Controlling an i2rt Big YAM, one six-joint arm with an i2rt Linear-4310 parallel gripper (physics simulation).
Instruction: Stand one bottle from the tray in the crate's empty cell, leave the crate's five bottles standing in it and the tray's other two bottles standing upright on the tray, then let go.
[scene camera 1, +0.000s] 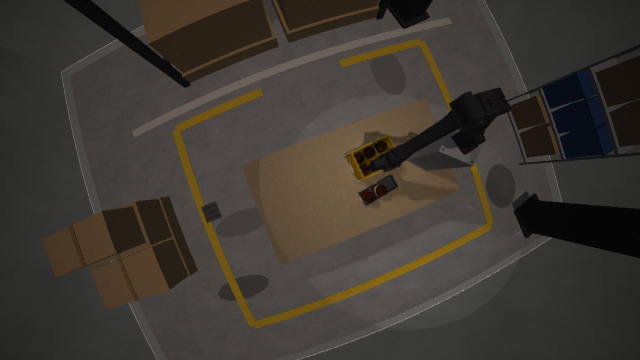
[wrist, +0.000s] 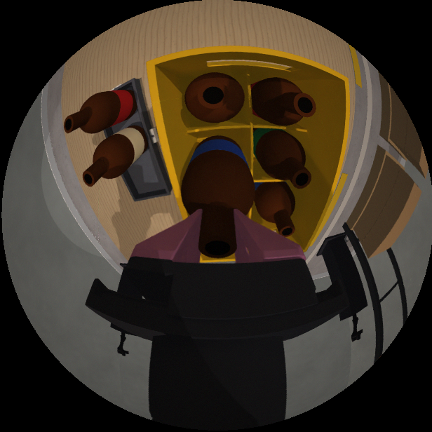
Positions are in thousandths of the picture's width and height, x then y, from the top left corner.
Labels:
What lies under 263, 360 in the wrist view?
A cream-banded bottle.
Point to my gripper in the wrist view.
At 503, 497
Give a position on a blue-banded bottle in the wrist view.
At 503, 416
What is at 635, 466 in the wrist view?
A blue-banded bottle.

